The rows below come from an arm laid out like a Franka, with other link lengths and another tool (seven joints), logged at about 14 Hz.
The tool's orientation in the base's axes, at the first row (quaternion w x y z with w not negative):
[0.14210 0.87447 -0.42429 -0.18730]
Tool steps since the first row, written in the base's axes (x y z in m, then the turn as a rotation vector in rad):
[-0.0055 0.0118 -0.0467 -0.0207 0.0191 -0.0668]
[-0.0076 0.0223 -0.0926 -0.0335 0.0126 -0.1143]
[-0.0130 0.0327 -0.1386 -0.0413 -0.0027 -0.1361]
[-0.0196 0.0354 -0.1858 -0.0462 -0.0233 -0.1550]
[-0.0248 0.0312 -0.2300 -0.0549 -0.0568 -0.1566]
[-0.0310 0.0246 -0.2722 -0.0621 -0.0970 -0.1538]
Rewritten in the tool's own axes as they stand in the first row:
[-0.0029 -0.0223 0.0429 -0.0132 -0.0244 0.0670]
[-0.0029 -0.0459 0.0838 -0.0054 -0.0311 0.1155]
[-0.0047 -0.0671 0.1262 0.0068 -0.0254 0.1398]
[-0.0009 -0.0834 0.1709 0.0243 -0.0174 0.1607]
[0.0087 -0.0953 0.2129 0.0463 0.0081 0.1690]
[0.0191 -0.1043 0.2538 0.0736 0.0383 0.1733]

